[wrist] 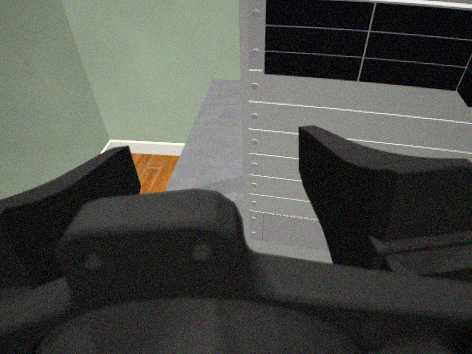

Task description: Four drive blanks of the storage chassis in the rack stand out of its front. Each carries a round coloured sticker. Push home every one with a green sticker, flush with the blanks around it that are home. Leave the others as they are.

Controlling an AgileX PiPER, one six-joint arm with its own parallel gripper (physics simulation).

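The storage chassis [312, 40] shows in part at the top right of the wrist view, as a black front split by thin pale lines into rows of drive blanks. At the right edge, part of a dark block [468, 85] shows in front of it; I cannot tell what it is. No coloured sticker shows in this view. My gripper [215, 157] is open, its two black fingers wide apart and nothing between them. It is in front of the rack, with the fingertips lower in view than the black blanks.
The rack's grey post [254, 100] with a column of screws runs down beside grey panels [350, 97], which lie below the chassis. A grey side surface [215, 130] is left of the post. Farther left are a green wall [155, 65], a white skirting and wooden floor [159, 167].
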